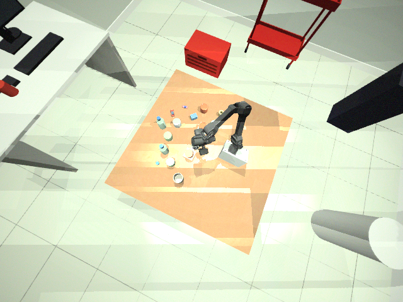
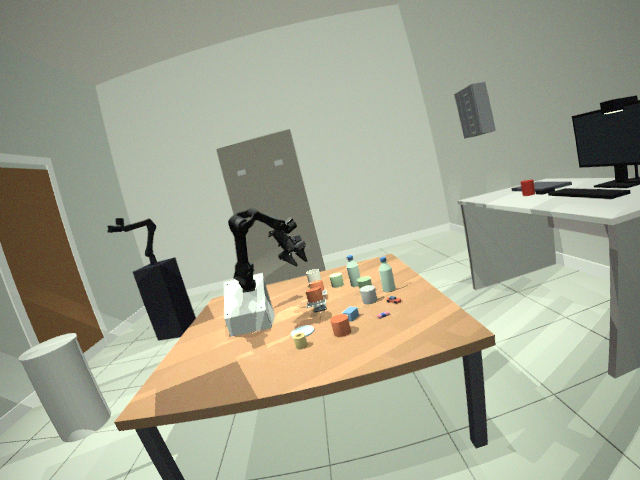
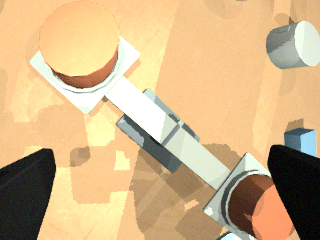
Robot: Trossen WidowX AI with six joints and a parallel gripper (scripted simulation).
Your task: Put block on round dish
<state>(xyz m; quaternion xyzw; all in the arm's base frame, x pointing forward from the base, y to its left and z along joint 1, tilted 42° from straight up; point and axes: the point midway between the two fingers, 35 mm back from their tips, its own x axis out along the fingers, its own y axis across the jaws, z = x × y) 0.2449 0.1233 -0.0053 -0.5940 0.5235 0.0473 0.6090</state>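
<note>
The grey block is 18 cm below my gripper tip, 7 cm to the left of it and 3 cm ahead of it. The rest, counted from my gripper tip: pale blue round dish: 31 cm to the right, 22 cm below, 2 cm behind; then grey cylinder: 28 cm ahead, 18 cm below, 10 cm to the right; then balance beam: 18 cm below, 6 cm to the right, 4 cm ahead.
</note>
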